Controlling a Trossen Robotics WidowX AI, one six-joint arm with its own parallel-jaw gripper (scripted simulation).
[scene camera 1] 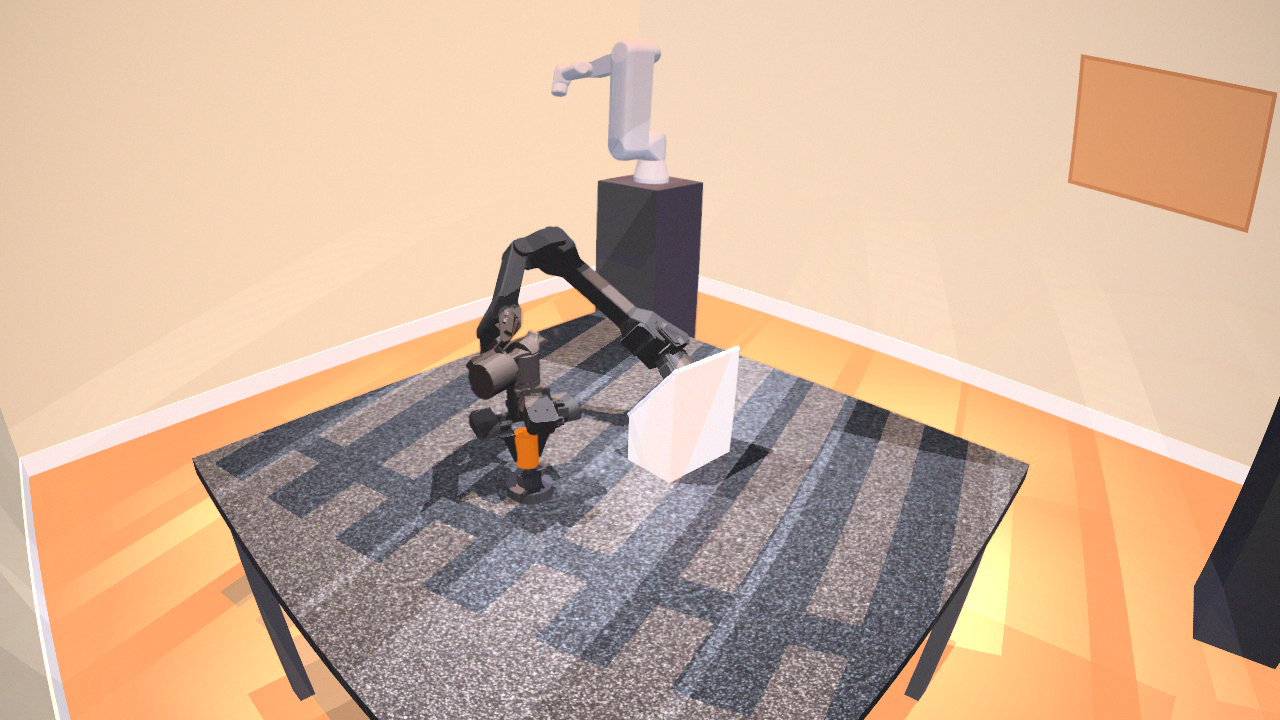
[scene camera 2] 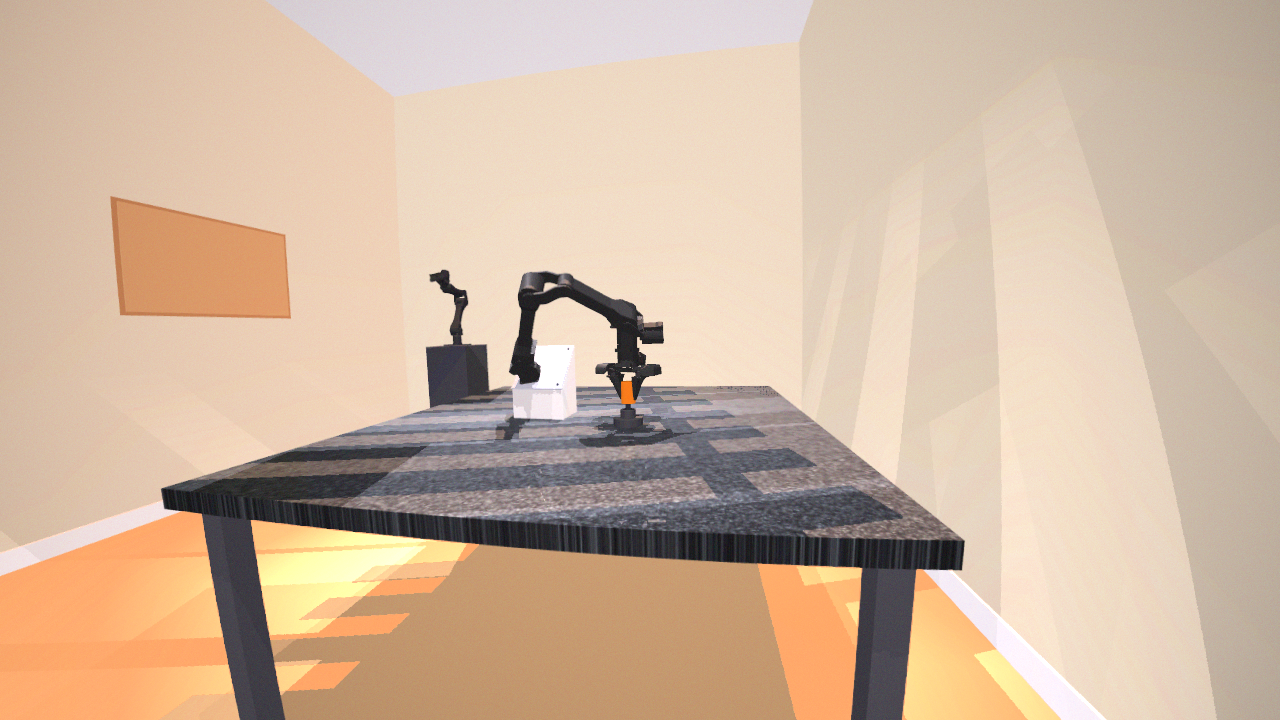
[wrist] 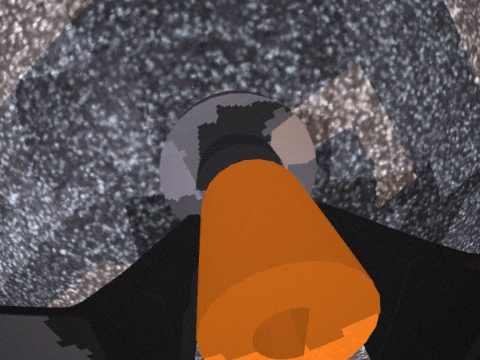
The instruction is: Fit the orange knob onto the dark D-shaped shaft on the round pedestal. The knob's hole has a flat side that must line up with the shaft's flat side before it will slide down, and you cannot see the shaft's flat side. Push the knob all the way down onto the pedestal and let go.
gripper: holds an orange knob (scene camera 1: 527,445)
